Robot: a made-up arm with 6 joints.
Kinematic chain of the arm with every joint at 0, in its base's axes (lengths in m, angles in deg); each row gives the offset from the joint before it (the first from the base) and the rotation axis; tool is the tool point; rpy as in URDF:
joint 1: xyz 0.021 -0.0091 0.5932 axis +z
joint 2: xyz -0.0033 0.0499 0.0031 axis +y
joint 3: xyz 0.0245 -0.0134 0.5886 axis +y
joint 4: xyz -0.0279 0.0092 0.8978 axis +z
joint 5: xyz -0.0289 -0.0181 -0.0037 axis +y
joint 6: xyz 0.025 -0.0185 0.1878 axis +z
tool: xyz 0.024 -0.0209 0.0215 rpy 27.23 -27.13 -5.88
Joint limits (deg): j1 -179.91..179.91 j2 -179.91..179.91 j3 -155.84..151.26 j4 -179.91..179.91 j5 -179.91..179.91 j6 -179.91..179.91
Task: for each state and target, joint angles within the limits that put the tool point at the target. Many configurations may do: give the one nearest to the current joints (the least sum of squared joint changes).
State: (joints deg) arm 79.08 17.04 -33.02 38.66 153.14 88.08
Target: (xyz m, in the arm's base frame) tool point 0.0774 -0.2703 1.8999
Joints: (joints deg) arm 119.02 -3.49 -22.51 20.02 120.55 89.32
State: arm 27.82 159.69 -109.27 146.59 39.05 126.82
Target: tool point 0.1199 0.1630 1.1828
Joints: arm 27.11 135.95 -140.89 151.48 38.13 126.94
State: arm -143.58 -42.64 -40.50 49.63 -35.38 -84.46
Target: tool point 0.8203 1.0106 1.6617
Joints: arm -130.78 -43.68 -10.07 51.65 -17.83 -81.41
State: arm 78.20 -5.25 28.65 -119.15 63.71 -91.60
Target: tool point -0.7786 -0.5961 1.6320
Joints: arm 33.12 -29.78 -12.35 -128.56 97.71 -86.70
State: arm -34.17 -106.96 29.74 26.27 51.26 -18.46
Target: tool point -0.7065 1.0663 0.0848
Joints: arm -52.54 -142.87 39.01 28.03 75.59 -15.36
